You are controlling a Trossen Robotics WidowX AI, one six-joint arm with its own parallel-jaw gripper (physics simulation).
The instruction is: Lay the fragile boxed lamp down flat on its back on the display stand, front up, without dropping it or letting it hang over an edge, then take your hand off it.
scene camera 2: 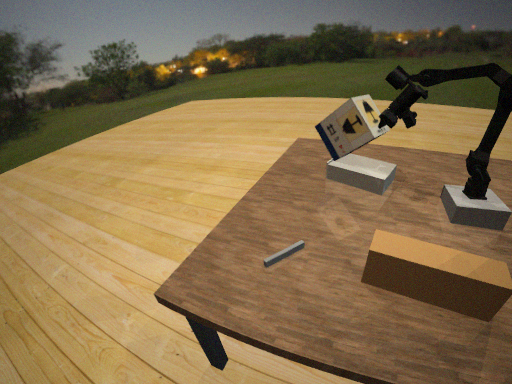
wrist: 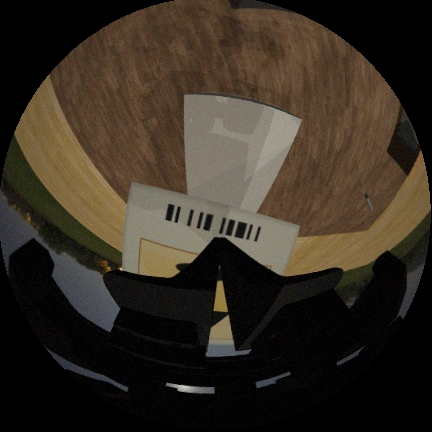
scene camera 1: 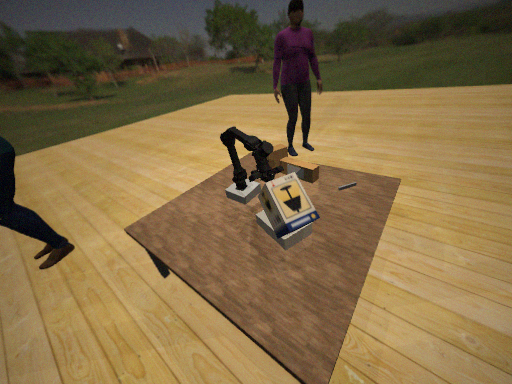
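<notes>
The boxed lamp is white with lamp pictures and a blue band at its low end. It stands steeply tilted, its raised end toward the arm and its low edge at the far end of the grey display stand. Part of it leans out beyond that end. My gripper is shut with nothing between its fingers. Its tips are at the raised face with the barcode and appear to touch it. The box hides the fingertips in scene camera 1, and the exact contact is hard to see.
The arm's base stands on a grey block. A long brown box and a grey bar lie on the wooden table. Two people stand beyond the table's edges.
</notes>
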